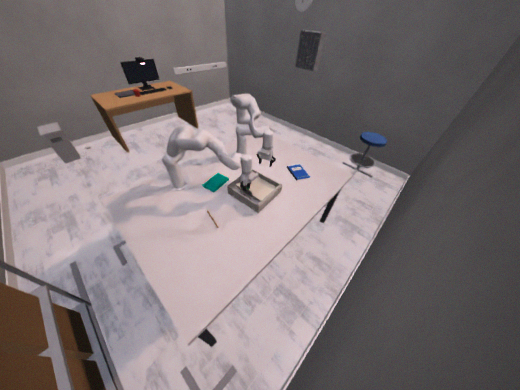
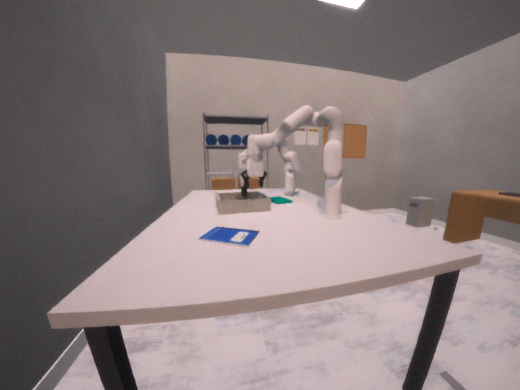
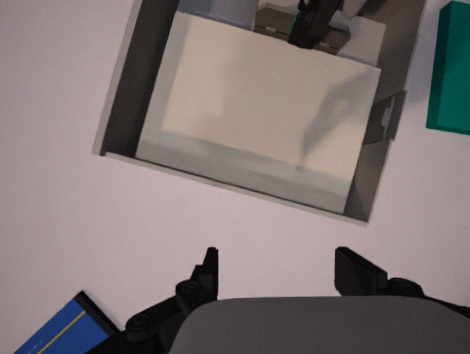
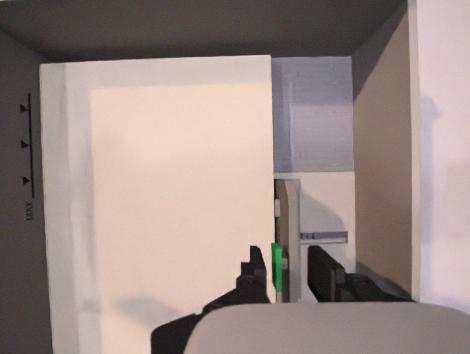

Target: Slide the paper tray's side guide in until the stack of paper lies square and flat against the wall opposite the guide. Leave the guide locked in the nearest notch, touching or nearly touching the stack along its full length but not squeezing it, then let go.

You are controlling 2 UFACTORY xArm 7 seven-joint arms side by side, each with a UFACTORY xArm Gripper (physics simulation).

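Where they show: left gripper, fingertip midpoint: [image 1: 265, 164] [image 2: 254, 187] [image 3: 276, 267]; right gripper, fingertip midpoint: [image 1: 246, 189] [image 2: 244, 195] [image 3: 304, 27] [image 4: 283, 264]; left arm's base at its link origin: [image 2: 331, 215]; right arm's base at its link origin: [image 1: 179, 185] [image 2: 289, 195].
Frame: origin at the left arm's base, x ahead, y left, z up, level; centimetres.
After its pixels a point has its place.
Note:
The grey tray [image 1: 258, 205] {x 68.5, y -42.9, z 8.8 cm} [image 2: 245, 205] {x 49.1, y -14.9, z 4.7 cm} [image 3: 235, 190] {x 48.6, y -14.9, z 8.4 cm} [image 4: 382, 150] {x 57.7, y -43.8, z 5.7 cm} holds a cream paper stack [image 3: 265, 100] {x 49.3, y -27.6, z 4.0 cm} [image 4: 180, 175] {x 54.1, y -27.5, z 4.0 cm}. The stack lies flat, its long edge close along the wall with the MAX mark. The brown-grey side guide [image 3: 272, 22] {x 52.3, y -36.2, z 6.0 cm} [image 4: 291, 215] {x 52.2, y -36.5, z 7.9 cm} stands upright along the stack's opposite edge, touching or nearly touching it. Its green tab [image 4: 276, 267] {x 48.7, y -35.7, z 8.2 cm} faces the stack. My right gripper [image 1: 246, 188] {x 48.3, y -36.6, z 6.8 cm} [image 2: 244, 193] {x 48.3, y -36.6, z 6.8 cm} [image 4: 283, 264] {x 48.3, y -36.6, z 6.8 cm} is open, one finger on each side of the guide, with gaps. My left gripper [image 1: 266, 161] {x 44.0, y -11.4, z 16.2 cm} [image 2: 254, 183] {x 44.0, y -11.4, z 16.2 cm} [image 3: 276, 267] {x 44.0, y -11.4, z 16.2 cm} is open and empty, above the table beside the tray.
A notched slot [image 4: 325, 237] {x 48.9, y -42.5, z 0.6 cm} runs from the guide toward the tray wall. A blue booklet [image 1: 298, 172] {x 59.3, y 20.1, z 0.8 cm} [image 2: 230, 235] {x 58.3, y 22.0, z 0.8 cm} [image 3: 60, 327] {x 65.5, y 16.1, z 0.8 cm} and a green pad [image 1: 215, 182] {x 20.6, y -47.7, z 1.8 cm} [image 2: 281, 200] {x 19.2, y -40.2, z 1.8 cm} [image 3: 452, 75] {x 24.1, y -43.6, z 1.8 cm} lie on opposite sides of the tray. A thin brown stick [image 1: 213, 219] {x 51.5, y -71.2, z 0.7 cm} lies on the table.

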